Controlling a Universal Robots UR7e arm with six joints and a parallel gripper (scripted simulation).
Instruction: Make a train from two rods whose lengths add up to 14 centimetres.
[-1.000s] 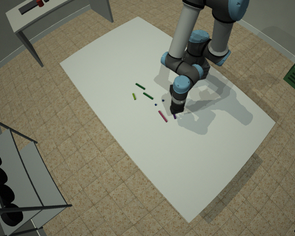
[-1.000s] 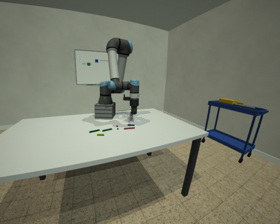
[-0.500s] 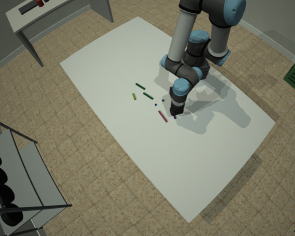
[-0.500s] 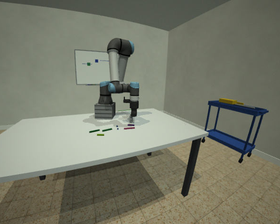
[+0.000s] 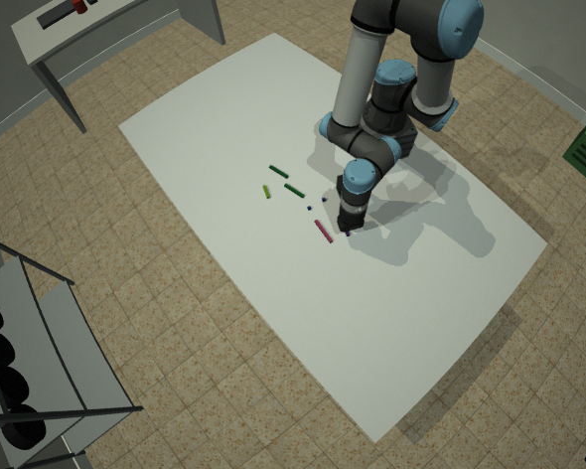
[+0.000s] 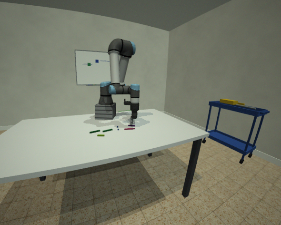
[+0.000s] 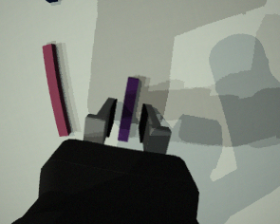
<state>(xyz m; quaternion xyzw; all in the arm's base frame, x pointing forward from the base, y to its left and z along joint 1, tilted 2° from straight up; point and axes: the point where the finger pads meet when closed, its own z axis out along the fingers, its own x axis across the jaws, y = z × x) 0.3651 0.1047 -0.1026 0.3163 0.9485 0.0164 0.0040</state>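
Now: the purple rod 3 cm below my hand. Also, from my hand: green rod (1 cm behind, 22 cm to the right, 3 cm below); then lime rod (6 cm ahead, 29 cm to the right, 3 cm below); then pink rod (5 cm ahead, 5 cm to the right, 3 cm below).
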